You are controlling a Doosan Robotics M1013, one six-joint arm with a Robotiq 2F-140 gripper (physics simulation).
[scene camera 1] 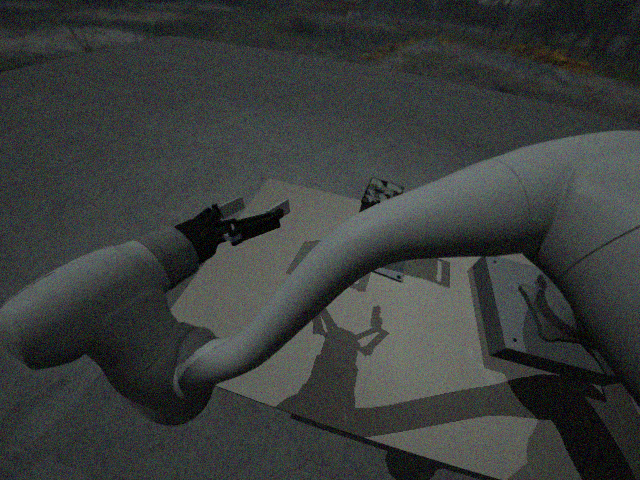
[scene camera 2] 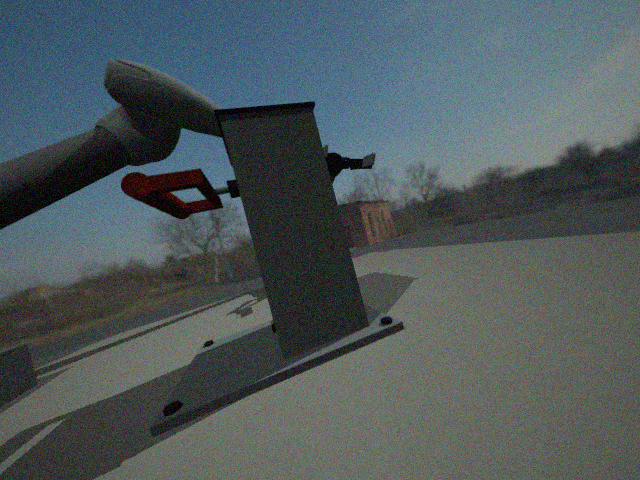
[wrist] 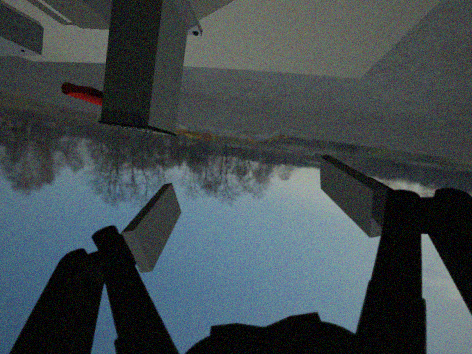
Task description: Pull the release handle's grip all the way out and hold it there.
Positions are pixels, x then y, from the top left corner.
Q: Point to a bolted base plate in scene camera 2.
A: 225,370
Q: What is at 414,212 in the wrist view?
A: The gripper.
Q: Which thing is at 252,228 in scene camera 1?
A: The gripper.
